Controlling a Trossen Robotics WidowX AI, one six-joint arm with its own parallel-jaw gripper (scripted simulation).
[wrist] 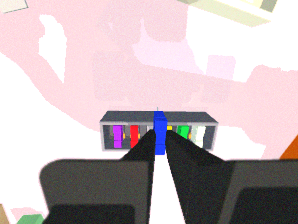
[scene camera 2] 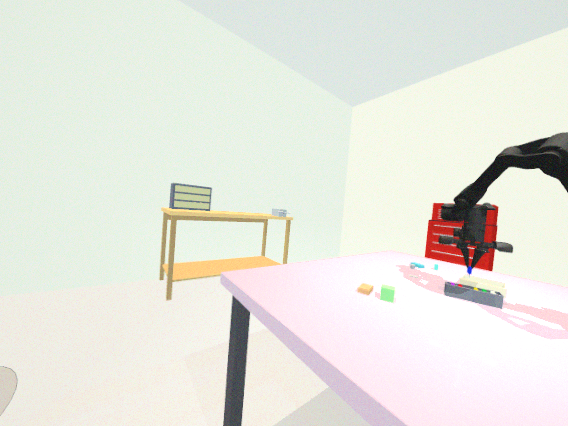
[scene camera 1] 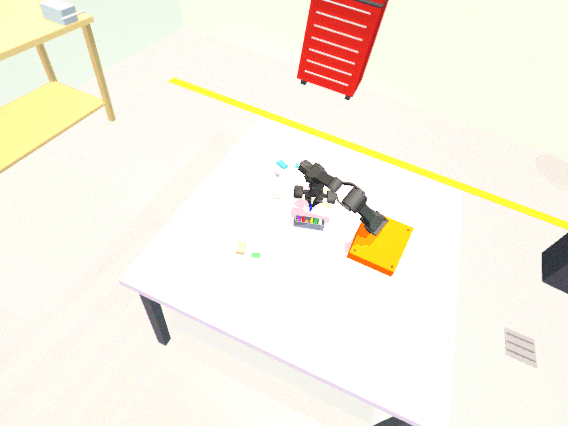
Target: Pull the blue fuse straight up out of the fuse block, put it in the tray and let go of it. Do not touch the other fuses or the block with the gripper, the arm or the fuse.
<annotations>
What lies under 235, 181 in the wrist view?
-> The gripper.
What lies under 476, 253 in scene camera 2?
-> The gripper.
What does the gripper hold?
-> A blue fuse.
</annotations>
